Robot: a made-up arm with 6 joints. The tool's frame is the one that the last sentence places. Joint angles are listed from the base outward.
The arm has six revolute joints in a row. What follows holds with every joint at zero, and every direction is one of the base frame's. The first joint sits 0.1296 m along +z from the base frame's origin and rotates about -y. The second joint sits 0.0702 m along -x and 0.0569 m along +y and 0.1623 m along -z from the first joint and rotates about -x. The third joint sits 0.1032 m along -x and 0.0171 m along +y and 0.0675 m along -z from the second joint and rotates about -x. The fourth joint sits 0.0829 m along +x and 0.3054 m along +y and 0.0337 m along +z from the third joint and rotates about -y. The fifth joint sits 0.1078 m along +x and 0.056 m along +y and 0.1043 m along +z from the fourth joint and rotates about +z. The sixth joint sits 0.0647 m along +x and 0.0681 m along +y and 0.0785 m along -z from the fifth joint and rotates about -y. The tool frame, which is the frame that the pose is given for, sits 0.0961 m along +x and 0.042 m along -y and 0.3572 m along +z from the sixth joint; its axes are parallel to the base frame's.
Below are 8 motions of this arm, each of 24 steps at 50 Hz.
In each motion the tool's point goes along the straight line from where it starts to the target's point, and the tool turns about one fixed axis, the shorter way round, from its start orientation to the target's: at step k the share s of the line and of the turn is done. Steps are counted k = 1, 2, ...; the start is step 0. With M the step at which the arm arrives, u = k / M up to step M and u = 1 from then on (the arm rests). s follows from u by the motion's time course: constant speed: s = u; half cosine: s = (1 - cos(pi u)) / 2; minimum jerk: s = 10 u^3 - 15 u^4 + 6 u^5.
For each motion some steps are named. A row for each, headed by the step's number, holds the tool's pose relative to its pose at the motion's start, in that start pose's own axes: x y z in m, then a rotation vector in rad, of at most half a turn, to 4 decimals.
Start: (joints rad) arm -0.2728 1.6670 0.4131 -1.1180 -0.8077 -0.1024
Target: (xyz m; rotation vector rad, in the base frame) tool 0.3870 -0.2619 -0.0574 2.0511 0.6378 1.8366
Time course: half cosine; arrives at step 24
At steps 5, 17, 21, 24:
5: 0.0317 0.0030 -0.0009 -0.0365 0.0231 -0.0871
17: 0.2468 0.0231 -0.0073 -0.2839 0.1796 -0.6784
21: 0.2951 0.0277 -0.0087 -0.3395 0.2147 -0.8113
24: 0.3068 0.0287 -0.0091 -0.3530 0.2232 -0.8434

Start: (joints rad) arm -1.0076 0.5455 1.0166 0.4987 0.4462 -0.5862
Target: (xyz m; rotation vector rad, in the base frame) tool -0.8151 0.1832 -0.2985 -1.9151 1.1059 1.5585
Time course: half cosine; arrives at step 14
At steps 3, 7, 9, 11, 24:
3: -0.0105 0.0315 -0.0311 -0.0538 0.0126 0.0225
7: -0.0480 0.1442 -0.1426 -0.2465 0.0578 0.1029
9: -0.0689 0.2067 -0.2045 -0.3534 0.0829 0.1476
11: -0.0856 0.2569 -0.2542 -0.4392 0.1030 0.1834
24: -0.0961 0.2883 -0.2853 -0.4930 0.1156 0.2059

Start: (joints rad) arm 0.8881 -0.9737 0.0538 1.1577 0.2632 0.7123
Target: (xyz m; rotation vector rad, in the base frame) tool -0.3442 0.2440 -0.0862 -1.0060 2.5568 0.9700
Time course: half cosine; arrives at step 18
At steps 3, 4, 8, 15, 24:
3: -0.0067 -0.0011 0.0001 -0.0161 -0.0420 -0.0148
4: -0.0118 -0.0019 0.0001 -0.0280 -0.0733 -0.0259
8: -0.0415 -0.0067 0.0005 -0.0990 -0.2589 -0.0916
15: -0.0938 -0.0152 0.0010 -0.2236 -0.5847 -0.2068
24: -0.1005 -0.0163 0.0011 -0.2397 -0.6266 -0.2216

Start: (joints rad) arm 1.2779 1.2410 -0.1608 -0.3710 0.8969 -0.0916
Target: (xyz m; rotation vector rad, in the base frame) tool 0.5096 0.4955 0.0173 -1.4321 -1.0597 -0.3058
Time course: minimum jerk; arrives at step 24
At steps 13, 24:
13: -0.0649 0.0763 -0.0576 -0.2997 -0.3122 -0.2693
24: -0.1124 0.1320 -0.0997 -0.5187 -0.5403 -0.4662

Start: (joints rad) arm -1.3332 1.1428 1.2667 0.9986 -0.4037 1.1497
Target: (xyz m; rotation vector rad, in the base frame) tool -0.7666 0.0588 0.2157 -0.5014 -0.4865 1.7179
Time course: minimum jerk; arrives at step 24
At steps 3, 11, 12, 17, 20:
3: 0.0038 -0.0005 -0.0046 -0.0038 0.0115 -0.0035
11: 0.0997 -0.0120 -0.1219 -0.1004 0.3029 -0.0931
12: 0.1181 -0.0142 -0.1443 -0.1189 0.3587 -0.1102
17: 0.2002 -0.0241 -0.2447 -0.2016 0.6082 -0.1869
20: 0.2278 -0.0274 -0.2784 -0.2294 0.6919 -0.2126

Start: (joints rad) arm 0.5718 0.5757 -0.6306 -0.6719 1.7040 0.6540
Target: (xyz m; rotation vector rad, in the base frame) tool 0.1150 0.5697 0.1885 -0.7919 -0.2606 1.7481
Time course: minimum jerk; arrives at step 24
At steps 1, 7, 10, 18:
1: 0.0001 0.0000 -0.0002 -0.0005 0.0007 0.0002
7: 0.0215 -0.0030 -0.0380 -0.1013 0.1625 0.0511
10: 0.0488 -0.0069 -0.0865 -0.2307 0.3699 0.1165
18: 0.1263 -0.0178 -0.2237 -0.5966 0.9568 0.3012

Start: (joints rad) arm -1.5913 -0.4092 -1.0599 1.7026 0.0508 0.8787
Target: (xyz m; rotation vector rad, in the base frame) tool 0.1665 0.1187 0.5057 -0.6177 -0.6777 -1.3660
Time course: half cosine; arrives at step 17
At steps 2, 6, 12, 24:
2: 0.0004 -0.0002 -0.0026 -0.0008 0.0056 -0.0014
6: 0.0032 -0.0020 -0.0209 -0.0064 0.0461 -0.0118
12: 0.0092 -0.0056 -0.0605 -0.0185 0.1333 -0.0340
24: 0.0115 -0.0070 -0.0755 -0.0231 0.1664 -0.0425

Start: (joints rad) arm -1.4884 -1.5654 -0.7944 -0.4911 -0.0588 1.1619
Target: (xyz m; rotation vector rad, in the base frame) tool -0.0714 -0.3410 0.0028 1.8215 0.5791 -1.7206
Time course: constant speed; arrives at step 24
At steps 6, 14, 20, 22, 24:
6: 0.0328 -0.0036 -0.0362 0.0296 0.1562 0.0167
14: 0.0766 -0.0084 -0.0844 0.0690 0.3644 0.0389
20: 0.1094 -0.0120 -0.1206 0.0986 0.5206 0.0556
22: 0.1204 -0.0132 -0.1326 0.1085 0.5726 0.0611
24: 0.1313 -0.0144 -0.1447 0.1183 0.6247 0.0667

